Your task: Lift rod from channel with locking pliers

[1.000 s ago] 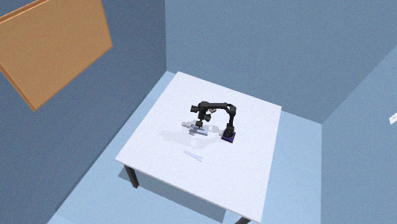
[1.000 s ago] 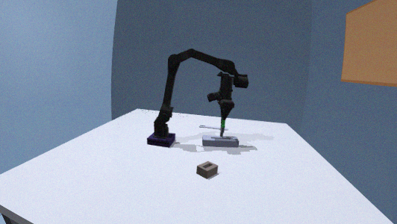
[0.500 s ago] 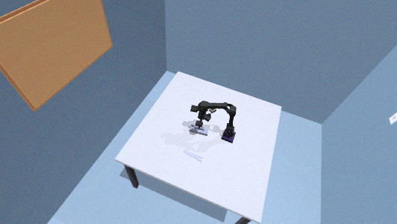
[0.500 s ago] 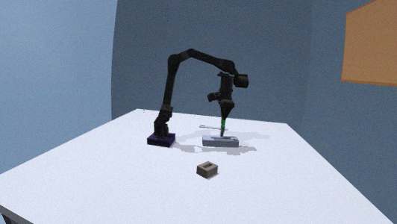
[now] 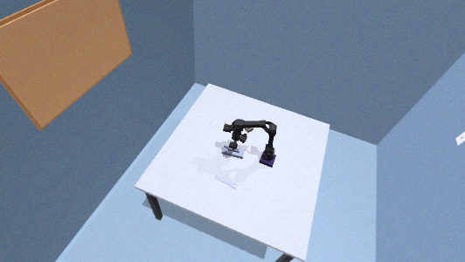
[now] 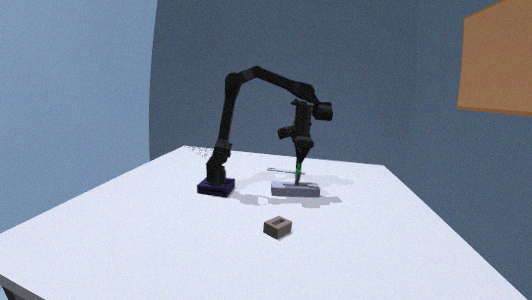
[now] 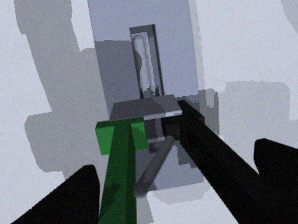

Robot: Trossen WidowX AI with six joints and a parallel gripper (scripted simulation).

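Now: gripper tip 11 cm above the grey channel block. Round my gripper tip: pale rod 1 cm to the right, 12 cm below; black handle 2 cm to the left; thin grey lever 1 cm to the right.
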